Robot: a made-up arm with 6 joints.
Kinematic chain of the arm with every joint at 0, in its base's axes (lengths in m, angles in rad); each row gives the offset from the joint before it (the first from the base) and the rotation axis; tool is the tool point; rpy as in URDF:
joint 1: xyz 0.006 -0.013 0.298 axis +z
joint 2: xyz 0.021 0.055 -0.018 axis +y
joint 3: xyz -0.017 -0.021 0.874 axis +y
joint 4: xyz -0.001 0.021 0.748 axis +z
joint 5: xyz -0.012 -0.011 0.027 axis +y
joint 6: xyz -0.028 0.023 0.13 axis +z
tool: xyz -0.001 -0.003 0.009 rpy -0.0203 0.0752 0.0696
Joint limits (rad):
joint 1: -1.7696..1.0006
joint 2: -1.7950..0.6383
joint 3: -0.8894..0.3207
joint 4: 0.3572..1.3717
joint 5: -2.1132..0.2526
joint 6: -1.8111..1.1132
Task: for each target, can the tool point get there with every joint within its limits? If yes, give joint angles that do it. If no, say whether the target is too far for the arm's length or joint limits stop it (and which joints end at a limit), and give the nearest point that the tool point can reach.
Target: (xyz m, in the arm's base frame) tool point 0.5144 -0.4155 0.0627
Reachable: no: joint limits stop it (at a limit: joint 1, joint 2, joint 3, joint 5) | nearest point -0.5389 -0.9139 -0.5742 | short by 1.328 m
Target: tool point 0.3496 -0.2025 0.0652
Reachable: no: joint limits stop it (at a limit: joint 1, joint 2, joint 3, joint 5) | nearest point -0.5502 -0.8864 -0.5826 | short by 1.303 m
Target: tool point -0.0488 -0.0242 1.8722
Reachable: yes | joints -1.1758 -0.0097 0.1227 0.9694 -1.8289 0.5498
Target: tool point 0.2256 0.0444 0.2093
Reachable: no: joint limits stop it (at a limit: joint 1, joint 3, joint 4, joint 5) | nearest point 0.2601 1.1103 -0.4071 | short by 1.232 m
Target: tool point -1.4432 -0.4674 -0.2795
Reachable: yes | joints 0.2901 -1.5343 -0.6509 0.8188 -0.5761 -0.5389
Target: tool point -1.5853 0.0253 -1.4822
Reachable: no: too far | nearest point -1.2273 0.0167 -0.7544 | short by 0.811 m
